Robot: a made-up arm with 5 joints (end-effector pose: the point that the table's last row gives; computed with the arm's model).
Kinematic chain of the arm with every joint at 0, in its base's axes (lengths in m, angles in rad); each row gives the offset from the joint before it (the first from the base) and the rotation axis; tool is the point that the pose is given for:
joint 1: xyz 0 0 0.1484 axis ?
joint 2: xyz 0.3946 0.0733 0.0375 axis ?
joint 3: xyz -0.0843 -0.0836 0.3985 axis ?
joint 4: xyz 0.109 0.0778 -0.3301 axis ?
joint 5: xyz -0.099 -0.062 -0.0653 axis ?
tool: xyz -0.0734 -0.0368 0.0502
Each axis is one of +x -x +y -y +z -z.
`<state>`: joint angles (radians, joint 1 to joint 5).
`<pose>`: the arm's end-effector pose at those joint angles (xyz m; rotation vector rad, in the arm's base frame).
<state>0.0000 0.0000 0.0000 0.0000 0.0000</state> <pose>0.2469 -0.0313 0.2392 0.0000 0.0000 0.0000</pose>
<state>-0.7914 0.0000 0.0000 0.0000 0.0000</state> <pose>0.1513 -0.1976 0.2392 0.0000 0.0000 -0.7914</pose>
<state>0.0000 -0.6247 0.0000 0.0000 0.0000</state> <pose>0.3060 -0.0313 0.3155 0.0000 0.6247 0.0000</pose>
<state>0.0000 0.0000 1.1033 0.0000 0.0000</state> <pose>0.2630 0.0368 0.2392 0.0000 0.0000 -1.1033</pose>
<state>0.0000 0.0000 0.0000 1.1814 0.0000</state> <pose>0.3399 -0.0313 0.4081 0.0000 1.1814 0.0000</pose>
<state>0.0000 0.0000 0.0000 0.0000 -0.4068</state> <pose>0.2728 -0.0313 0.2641 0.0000 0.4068 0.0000</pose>
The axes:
joint 1: +z
joint 2: -y
joint 3: -z
joint 4: +y
joint 5: -y

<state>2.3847 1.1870 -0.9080 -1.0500 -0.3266</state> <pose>-0.3135 0.2975 0.1163 -1.7971 1.0168 -1.7842</pose>
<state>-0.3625 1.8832 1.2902 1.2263 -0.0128</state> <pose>0.1770 -0.1231 0.0272 1.1953 -0.7821 -0.3117</pose>
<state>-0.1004 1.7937 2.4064 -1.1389 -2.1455</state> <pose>0.3884 -0.1215 -0.0130 2.3918 -0.4822 -0.4590</pose>
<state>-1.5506 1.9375 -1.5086 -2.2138 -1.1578</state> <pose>0.1375 -0.4216 0.1388 -1.7563 -0.7702 0.9906</pose>
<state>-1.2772 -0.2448 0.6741 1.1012 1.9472</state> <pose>0.0990 -0.2467 0.3270 -0.7187 -0.2884 -1.8052</pose>
